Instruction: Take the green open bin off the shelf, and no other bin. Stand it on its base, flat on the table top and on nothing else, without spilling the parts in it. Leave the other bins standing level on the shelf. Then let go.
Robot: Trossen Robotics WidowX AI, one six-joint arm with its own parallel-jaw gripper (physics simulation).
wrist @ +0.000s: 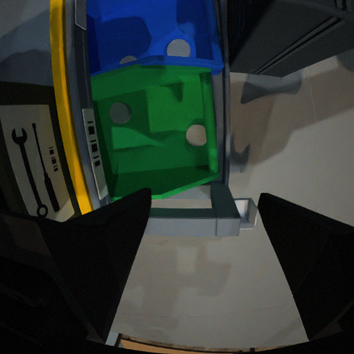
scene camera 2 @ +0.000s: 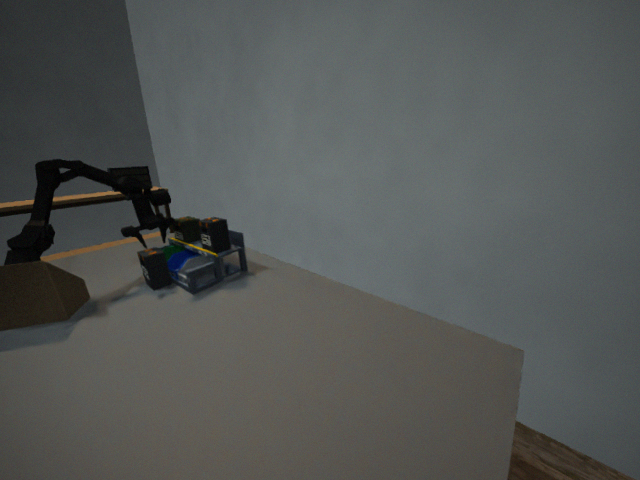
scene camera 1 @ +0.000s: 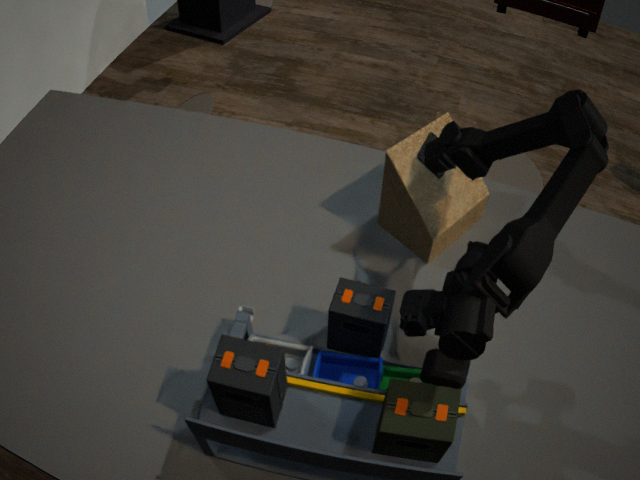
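Seen in the pictures: gripper, fingertip midpoint: point(scene camera 2: 155, 245); arm's base at its link origin: point(scene camera 2: 19, 272) point(scene camera 1: 435, 155).
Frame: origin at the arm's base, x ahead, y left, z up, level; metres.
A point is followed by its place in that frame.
Observation:
The green open bin point(scene camera 1: 395, 373) {x 0.366, y 0.116, z -0.132 m} point(scene camera 2: 173, 251) {x 0.411, y 0.212, z -0.100 m} point(wrist: 165, 155) sits on the lower level of the grey shelf point(scene camera 1: 325, 421) {x 0.524, y 0.076, z -0.055 m} point(wrist: 190, 225), at the end of the row, beside the blue bin point(scene camera 1: 338, 365) {x 0.392, y 0.024, z -0.147 m} point(wrist: 190, 20). Two round parts show in the green bin in the wrist view. A pale grey bin point(scene camera 1: 295, 362) {x 0.428, y -0.036, z -0.138 m} stands past the blue one. My gripper point(scene camera 2: 155, 244) {x 0.350, y 0.178, z -0.048 m} point(wrist: 206, 197) is open and empty. It hangs above the shelf end; in the wrist view its fingertips lie just below the green bin's near wall, apart from it. In scene camera 1 the arm hides the fingertips and part of the bin.
An olive toolbox point(scene camera 1: 416, 423) {x 0.503, y 0.195, z 0.040 m} point(wrist: 30, 150) and a black toolbox point(scene camera 1: 245, 382) {x 0.571, y -0.013, z 0.065 m} point(scene camera 2: 214, 237) {x 0.540, y -0.076, z 0.010 m} stand on the upper board, behind a yellow strip point(scene camera 1: 330, 387) {x 0.476, y 0.056, z -0.044 m} point(wrist: 60, 100). A dark toolbox point(scene camera 1: 359, 322) {x 0.362, y 0.039, z -0.038 m} point(scene camera 2: 154, 271) {x 0.329, y -0.021, z -0.087 m} point(wrist: 290, 40) stands on the table before the bins. A wooden block point(scene camera 1: 439, 206) {x 0.064, y 0.044, z -0.055 m} point(scene camera 2: 41, 294) {x 0.043, y -0.057, z -0.062 m} stands farther off.

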